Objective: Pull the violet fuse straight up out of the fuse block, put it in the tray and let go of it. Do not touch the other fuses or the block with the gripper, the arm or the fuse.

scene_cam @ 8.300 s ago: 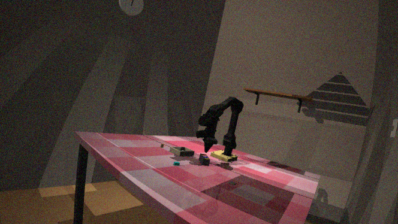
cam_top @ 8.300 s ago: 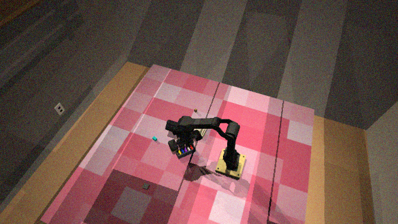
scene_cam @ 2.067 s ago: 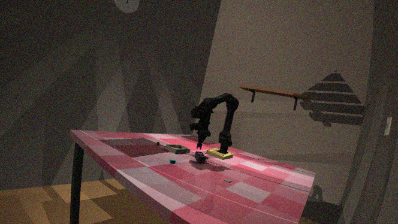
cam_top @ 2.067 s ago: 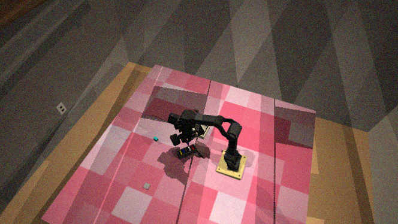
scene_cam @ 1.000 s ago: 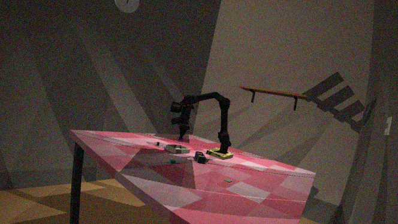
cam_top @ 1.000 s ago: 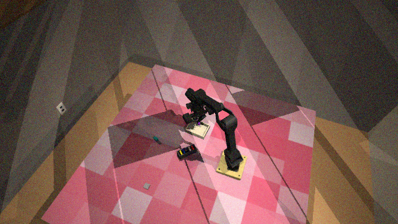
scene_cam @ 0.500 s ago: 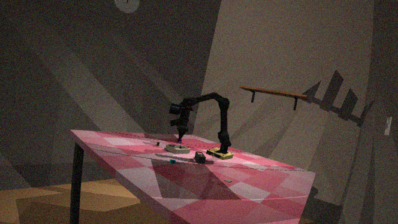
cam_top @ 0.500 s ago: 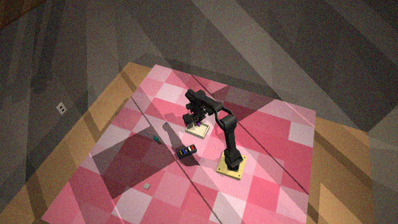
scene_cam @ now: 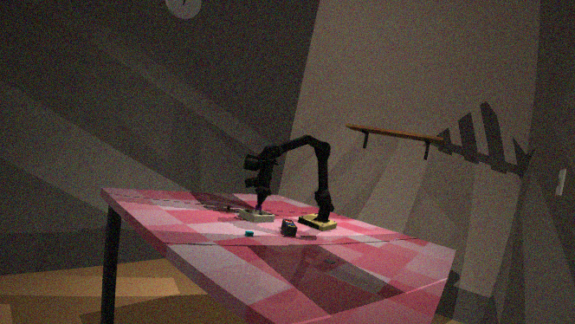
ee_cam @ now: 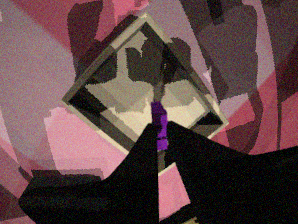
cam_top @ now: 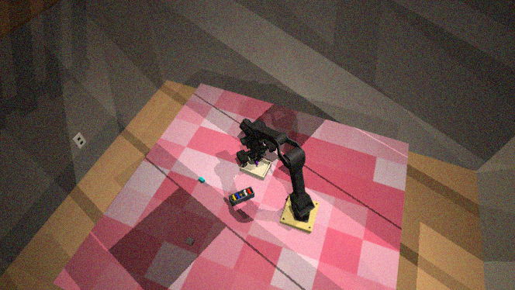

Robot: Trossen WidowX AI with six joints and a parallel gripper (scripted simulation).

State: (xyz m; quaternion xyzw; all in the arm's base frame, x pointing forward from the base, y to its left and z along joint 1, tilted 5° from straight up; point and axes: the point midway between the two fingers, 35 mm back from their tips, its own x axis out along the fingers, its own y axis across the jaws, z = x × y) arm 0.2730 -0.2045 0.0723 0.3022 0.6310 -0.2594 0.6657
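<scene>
The violet fuse is 10 mm below my gripper tip. The rest, counted from my gripper tip: red fuse 10 mm behind, 160 mm to the left, 30 mm below; then tiny dark-yellow piece 50 mm ahead, 140 mm to the right, 50 mm below; then tray 60 mm below.
</scene>
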